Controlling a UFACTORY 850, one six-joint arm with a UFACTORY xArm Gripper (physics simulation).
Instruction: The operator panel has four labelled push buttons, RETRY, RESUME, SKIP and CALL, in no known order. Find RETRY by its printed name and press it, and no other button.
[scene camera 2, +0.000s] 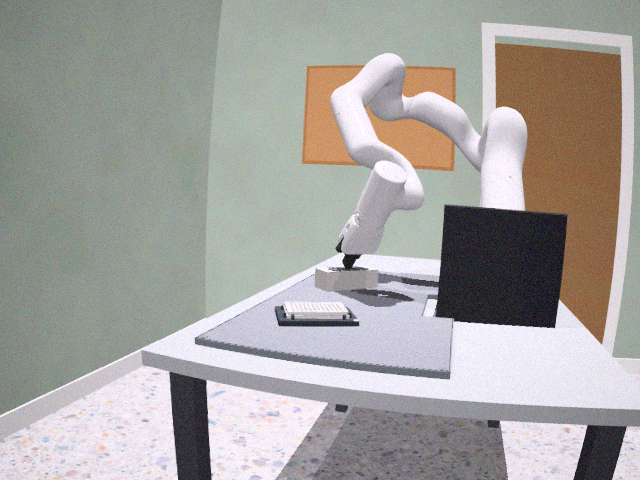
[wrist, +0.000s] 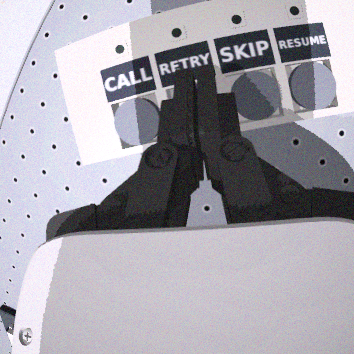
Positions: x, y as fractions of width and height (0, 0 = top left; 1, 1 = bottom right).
In view: the gripper (scene camera 2: 0.54, 0.55), a white ribbed block (scene camera 2: 0.47, 0.65) and an operator panel (scene camera 2: 0.51, 0.58).
The gripper is seen too in the wrist view (wrist: 0.56, 0.26). The operator panel also shows in the wrist view (wrist: 0.39, 0.17).
